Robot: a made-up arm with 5 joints. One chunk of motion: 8 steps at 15 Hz.
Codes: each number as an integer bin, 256 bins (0 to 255) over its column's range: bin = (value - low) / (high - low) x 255, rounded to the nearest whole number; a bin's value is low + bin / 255 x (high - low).
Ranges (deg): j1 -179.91..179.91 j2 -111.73..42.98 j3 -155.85..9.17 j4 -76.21..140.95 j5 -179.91..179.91
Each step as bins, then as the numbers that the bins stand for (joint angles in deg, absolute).
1 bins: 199 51 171 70 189
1 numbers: 100.89 -80.79 -45.19 -16.60 86.78
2 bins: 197 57 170 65 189
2 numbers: 98.07 -77.15 -45.84 -20.86 86.78
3 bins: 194 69 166 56 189
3 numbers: 93.84 -69.87 -48.43 -28.52 86.78
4 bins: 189 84 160 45 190
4 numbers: 86.78 -60.77 -52.31 -37.89 88.19
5 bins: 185 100 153 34 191
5 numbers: 81.14 -51.06 -56.84 -47.26 89.60
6 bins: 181 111 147 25 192
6 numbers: 75.49 -44.39 -60.72 -54.92 91.01
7 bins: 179 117 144 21 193
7 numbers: 72.67 -40.75 -62.66 -58.33 92.42
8 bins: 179 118 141 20 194
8 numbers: 72.67 -40.14 -64.60 -59.18 93.84
